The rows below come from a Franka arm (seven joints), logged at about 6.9 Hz.
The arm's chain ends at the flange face. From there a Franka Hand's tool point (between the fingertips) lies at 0.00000 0.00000 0.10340 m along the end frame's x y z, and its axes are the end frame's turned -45 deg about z.
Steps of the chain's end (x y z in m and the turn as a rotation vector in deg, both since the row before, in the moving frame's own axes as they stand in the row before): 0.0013, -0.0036, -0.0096, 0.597, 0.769, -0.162; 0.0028, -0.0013, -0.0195, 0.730, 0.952, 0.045; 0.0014, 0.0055, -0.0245, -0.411, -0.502, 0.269; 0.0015, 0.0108, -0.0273, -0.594, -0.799, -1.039; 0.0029, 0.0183, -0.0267, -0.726, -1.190, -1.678; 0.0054, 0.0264, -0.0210, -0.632, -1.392, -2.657
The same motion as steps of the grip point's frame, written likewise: 0.0052, -0.0014, -0.0096, -0.122, 0.966, -0.162; 0.0050, 0.0013, -0.0195, -0.157, 1.189, 0.045; -0.0041, 0.0048, -0.0245, 0.064, -0.646, 0.269; -0.0084, 0.0085, -0.0273, 0.145, -0.985, -1.039; -0.0133, 0.0144, -0.0267, 0.328, -1.355, -1.678; -0.0175, 0.0216, -0.0210, 0.537, -1.431, -2.657
